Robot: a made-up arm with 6 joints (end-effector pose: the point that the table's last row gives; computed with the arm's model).
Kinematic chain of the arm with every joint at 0, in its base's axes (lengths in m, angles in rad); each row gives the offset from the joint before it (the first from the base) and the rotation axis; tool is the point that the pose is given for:
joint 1: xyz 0 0 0.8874 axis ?
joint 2: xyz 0.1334 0 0 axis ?
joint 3: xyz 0 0 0.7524 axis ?
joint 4: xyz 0 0 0.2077 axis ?
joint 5: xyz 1.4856 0 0 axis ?
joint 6: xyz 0.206 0 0 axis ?
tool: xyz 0 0 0
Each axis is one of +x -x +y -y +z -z.
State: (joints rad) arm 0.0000 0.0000 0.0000 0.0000 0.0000 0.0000
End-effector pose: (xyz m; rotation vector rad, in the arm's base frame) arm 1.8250 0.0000 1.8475 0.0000 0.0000 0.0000
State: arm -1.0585 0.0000 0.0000 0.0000 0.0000 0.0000
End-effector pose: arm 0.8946 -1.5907 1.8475 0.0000 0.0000 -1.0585
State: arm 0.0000 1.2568 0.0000 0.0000 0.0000 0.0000
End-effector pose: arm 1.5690 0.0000 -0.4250 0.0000 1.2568 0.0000
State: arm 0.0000 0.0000 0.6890 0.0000 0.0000 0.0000
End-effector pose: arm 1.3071 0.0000 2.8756 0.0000 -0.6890 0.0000
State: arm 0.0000 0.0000 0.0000 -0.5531 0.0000 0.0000
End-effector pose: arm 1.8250 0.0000 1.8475 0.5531 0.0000 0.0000
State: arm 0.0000 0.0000 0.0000 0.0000 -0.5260 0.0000
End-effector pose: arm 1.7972 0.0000 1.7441 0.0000 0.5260 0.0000
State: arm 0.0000 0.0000 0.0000 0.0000 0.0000 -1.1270
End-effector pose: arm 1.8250 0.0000 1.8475 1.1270 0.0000 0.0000
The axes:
joint 1: +z
joint 2: +y
joint 3: -y
joint 4: -x
joint 5: -y
joint 6: -x

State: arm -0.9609 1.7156 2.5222 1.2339 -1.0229 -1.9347
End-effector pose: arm 0.9363 -1.6297 2.0323 0.6330 -1.2185 -1.5445
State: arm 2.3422 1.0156 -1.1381 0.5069 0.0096 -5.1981
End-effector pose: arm -0.0122 0.0112 -0.2435 1.7264 0.1839 -1.3704
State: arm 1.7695 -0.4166 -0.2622 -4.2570 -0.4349 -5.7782
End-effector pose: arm -0.2086 1.4306 2.0756 -1.7606 -1.6092 0.2477
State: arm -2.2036 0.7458 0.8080 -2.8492 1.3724 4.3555
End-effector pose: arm -1.3281 -1.7124 1.5492 0.5983 1.7611 -0.9655
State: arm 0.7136 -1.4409 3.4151 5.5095 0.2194 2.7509
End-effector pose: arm -0.0808 -0.1114 -0.6501 -2.1779 0.2947 1.5897
